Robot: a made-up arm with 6 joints. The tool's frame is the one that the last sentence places.
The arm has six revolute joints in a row. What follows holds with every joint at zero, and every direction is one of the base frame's.
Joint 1 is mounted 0.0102 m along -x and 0.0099 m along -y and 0.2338 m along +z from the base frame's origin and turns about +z.
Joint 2 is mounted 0.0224 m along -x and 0.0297 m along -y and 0.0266 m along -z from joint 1 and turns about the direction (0.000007, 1, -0.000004).
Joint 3 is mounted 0.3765 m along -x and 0.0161 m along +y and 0.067 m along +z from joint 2 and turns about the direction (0.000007, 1, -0.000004).
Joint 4 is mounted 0.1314 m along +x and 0.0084 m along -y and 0.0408 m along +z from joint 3 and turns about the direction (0.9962, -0.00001, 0.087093).
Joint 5 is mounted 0.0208 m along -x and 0.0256 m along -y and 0.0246 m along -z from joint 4 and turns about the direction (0.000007, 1, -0.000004).
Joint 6 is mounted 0.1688 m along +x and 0.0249 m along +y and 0.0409 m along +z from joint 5 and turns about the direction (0.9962, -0.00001, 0.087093).
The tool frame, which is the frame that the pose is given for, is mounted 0.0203 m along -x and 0.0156 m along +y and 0.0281 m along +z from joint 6; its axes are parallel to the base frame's.
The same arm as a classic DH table. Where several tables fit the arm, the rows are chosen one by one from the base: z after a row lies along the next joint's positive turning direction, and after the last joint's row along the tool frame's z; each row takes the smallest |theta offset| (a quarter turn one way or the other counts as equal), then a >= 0, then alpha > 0; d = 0 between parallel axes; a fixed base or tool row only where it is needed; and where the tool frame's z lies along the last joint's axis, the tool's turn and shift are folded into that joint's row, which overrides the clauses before.
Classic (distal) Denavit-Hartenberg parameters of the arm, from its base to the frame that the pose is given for. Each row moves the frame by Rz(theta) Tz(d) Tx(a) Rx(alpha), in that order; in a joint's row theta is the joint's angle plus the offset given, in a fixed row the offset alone. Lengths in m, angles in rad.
base (fixed): a -0.0142; alpha 0; d 0; theta_offset 0.7705
joint 1: a -0.0224; alpha -1.5708; d 0.2072; theta_offset -0.7705
joint 2: a -0.3824; alpha 0; d 0; theta_offset 0.1761
joint 3: a -0.0292; alpha 1.5708; d -0.022; theta_offset 1.3075
joint 4: a 0.0227; alpha -1.5708; d 0.1116; theta_offset 0
joint 5: a -0.026; alpha 1.5708; d -0.0007; theta_offset 0
joint 6: a 0.0156; alpha -1.4836; d 0.1513; theta_offset 1.5708
tool (fixed): a 0; alpha 0; d 0.0299; theta_offset -1.5708

